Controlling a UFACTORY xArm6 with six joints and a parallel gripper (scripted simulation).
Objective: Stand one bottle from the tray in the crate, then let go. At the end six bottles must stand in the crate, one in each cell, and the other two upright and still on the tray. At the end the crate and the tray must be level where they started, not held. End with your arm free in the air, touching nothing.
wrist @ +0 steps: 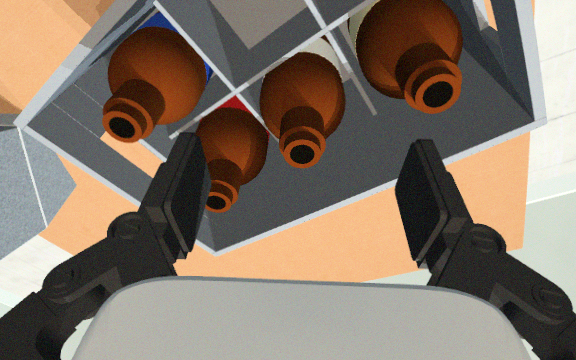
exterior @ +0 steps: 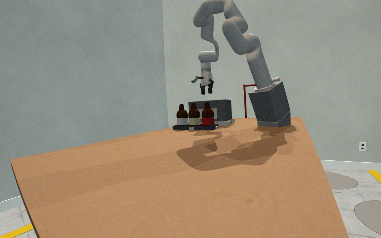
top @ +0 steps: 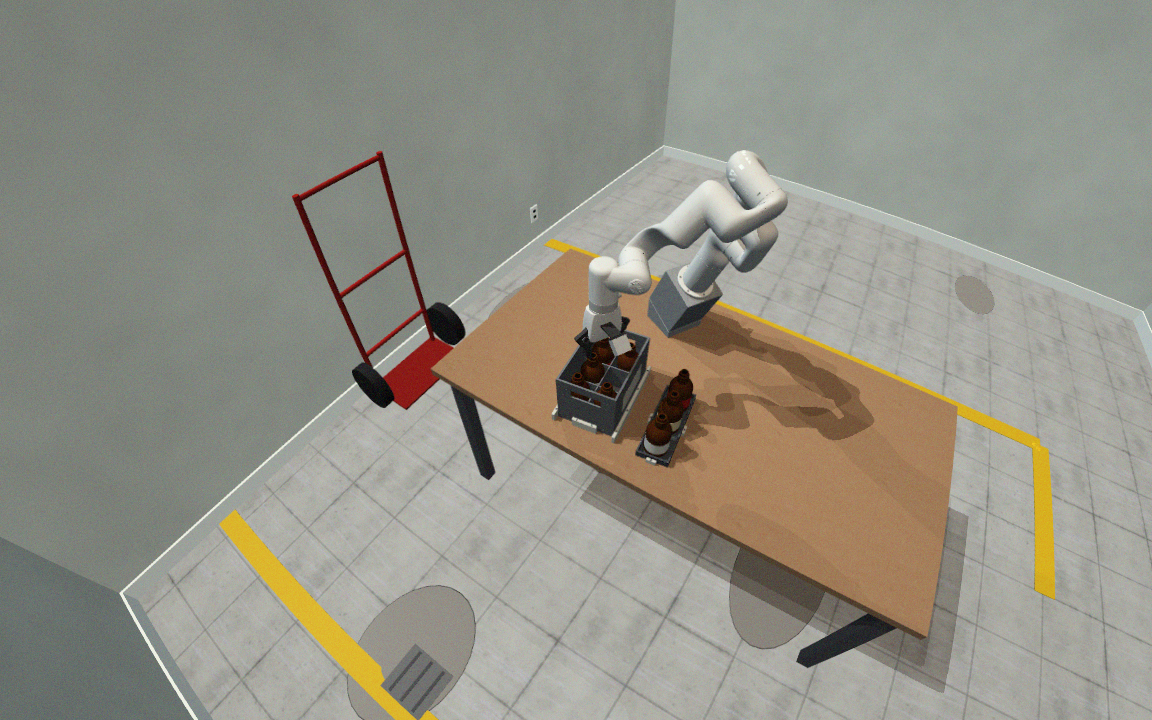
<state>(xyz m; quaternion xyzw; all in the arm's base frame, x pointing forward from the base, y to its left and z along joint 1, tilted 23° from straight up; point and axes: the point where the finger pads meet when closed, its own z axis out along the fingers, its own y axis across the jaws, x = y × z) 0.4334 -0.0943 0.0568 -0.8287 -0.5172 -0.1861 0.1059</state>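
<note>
My hand is 220 mm to the right of the dark tray, 220 mm above it and 40 mm past it. Also, from my hand: grey crate (150 mm below, 20 mm behind, 10 mm to the right).
</note>
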